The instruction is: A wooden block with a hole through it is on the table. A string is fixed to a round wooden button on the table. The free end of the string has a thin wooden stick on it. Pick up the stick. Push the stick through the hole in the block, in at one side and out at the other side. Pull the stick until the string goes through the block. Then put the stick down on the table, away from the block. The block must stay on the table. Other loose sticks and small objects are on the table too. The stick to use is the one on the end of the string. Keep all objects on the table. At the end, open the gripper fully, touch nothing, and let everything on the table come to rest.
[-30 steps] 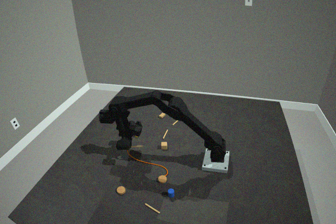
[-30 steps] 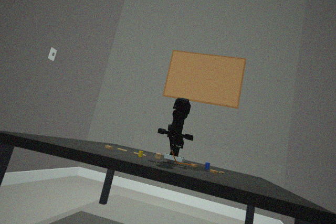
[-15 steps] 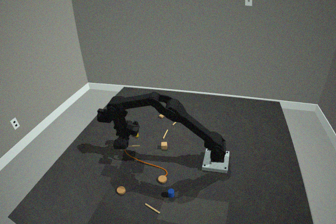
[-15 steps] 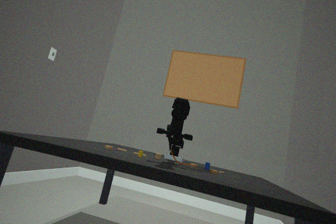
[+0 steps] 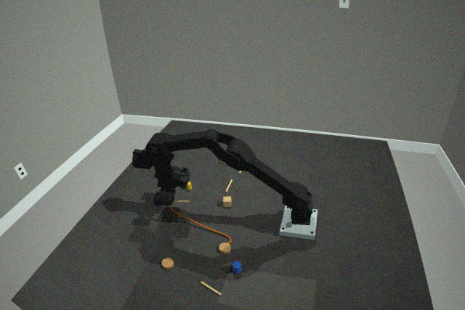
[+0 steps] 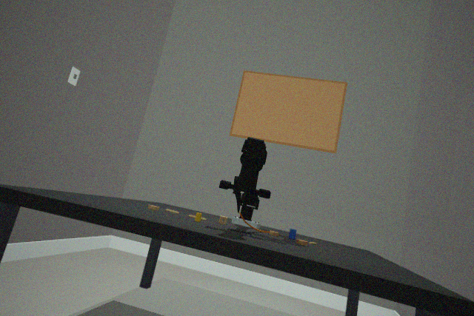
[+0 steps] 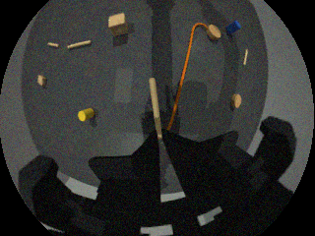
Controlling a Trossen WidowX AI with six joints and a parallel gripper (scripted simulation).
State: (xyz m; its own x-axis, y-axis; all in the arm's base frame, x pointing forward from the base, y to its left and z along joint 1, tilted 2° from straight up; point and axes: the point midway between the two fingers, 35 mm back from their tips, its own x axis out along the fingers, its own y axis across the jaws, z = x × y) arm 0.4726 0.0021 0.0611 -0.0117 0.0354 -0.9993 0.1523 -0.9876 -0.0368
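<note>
My gripper tip is now 150 mm to the left of the yellow cylinder, 50 mm above it and 10 mm past it. From my gripper tip the other things lie so: blue cylinder (280 mm behind, 220 mm to the left, 40 mm below).
</note>
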